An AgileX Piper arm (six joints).
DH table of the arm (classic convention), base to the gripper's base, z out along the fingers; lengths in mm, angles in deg. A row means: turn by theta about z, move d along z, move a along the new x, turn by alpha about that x. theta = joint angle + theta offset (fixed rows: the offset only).
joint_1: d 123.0; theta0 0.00; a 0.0; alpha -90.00
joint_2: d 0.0; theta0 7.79; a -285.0; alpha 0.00
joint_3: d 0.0; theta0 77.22; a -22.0; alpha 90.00
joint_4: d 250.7; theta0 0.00; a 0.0; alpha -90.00
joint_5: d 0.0; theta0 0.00; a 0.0; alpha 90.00
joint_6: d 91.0; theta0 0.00; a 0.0; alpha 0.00
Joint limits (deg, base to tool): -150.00..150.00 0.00..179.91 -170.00..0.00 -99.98..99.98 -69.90..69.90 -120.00..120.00
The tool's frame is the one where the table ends.
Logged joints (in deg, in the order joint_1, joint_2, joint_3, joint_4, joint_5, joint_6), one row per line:
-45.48, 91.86, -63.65, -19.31, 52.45, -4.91
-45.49, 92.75, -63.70, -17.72, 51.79, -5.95
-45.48, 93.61, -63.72, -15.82, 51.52, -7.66
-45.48, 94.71, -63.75, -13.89, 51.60, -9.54
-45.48, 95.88, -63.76, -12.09, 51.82, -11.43
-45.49, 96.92, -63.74, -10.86, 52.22, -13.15
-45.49, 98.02, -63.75, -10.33, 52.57, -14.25
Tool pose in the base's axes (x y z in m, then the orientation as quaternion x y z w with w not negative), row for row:
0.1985, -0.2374, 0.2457, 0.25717, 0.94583, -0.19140, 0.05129
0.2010, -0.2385, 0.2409, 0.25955, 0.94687, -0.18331, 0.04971
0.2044, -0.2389, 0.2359, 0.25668, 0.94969, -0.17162, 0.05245
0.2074, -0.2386, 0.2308, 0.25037, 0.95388, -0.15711, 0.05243
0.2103, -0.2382, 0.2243, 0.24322, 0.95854, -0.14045, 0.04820
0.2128, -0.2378, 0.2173, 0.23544, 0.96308, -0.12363, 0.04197
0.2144, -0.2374, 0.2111, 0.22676, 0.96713, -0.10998, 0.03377
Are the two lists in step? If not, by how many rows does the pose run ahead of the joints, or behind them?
The pose runs 1 row behind the joints: the pose in row i belongs to the joints in row i - 1.
